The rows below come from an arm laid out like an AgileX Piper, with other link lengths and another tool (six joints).
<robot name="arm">
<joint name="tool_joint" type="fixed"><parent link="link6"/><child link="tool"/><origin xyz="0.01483 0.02 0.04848" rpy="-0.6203 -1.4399 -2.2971"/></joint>
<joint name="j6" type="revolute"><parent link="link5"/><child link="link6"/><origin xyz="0.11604 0 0.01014" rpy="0 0 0"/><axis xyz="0.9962 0 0.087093"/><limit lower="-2.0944" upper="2.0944"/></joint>
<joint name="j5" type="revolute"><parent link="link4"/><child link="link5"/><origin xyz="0 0 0" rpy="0 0 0"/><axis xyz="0 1 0"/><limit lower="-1.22" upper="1.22"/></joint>
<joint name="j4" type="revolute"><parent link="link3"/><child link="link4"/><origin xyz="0.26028 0 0.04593" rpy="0 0 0"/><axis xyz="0.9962 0 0.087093"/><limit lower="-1.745" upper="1.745"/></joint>
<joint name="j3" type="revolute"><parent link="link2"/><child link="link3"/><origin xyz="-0.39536 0 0.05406" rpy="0 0 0"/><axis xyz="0 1 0"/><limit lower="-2.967" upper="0"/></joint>
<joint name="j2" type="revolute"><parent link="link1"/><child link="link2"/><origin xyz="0 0 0" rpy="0 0 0"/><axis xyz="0 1 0"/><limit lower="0" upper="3.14"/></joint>
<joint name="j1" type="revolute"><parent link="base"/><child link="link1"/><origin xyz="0 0 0.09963" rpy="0 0 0"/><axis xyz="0 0 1"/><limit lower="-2.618" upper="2.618"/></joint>
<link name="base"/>
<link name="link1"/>
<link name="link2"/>
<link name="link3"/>
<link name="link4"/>
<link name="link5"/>
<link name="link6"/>
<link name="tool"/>
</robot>
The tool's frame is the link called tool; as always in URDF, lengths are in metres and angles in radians.
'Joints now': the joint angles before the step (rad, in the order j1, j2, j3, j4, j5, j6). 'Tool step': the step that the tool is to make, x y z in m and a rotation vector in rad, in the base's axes. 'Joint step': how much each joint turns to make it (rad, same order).
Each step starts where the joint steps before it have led.
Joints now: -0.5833 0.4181 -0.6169 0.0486 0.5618 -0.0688
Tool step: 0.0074 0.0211 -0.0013 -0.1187 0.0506 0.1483
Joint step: 0.0004 0.0001 0.0000 0.2048 0.0038 -0.3364
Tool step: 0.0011 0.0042 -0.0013 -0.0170 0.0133 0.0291
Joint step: -0.0002 0.0000 0.0001 0.0381 0.0108 -0.0600
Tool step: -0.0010 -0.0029 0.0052 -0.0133 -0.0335 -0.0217
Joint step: -0.0004 0.0000 -0.0002 -0.0180 -0.0400 0.0224
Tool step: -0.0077 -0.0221 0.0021 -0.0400 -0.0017 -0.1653
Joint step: 0.0000 0.0000 0.0000 -0.3363 -0.0395 0.2965
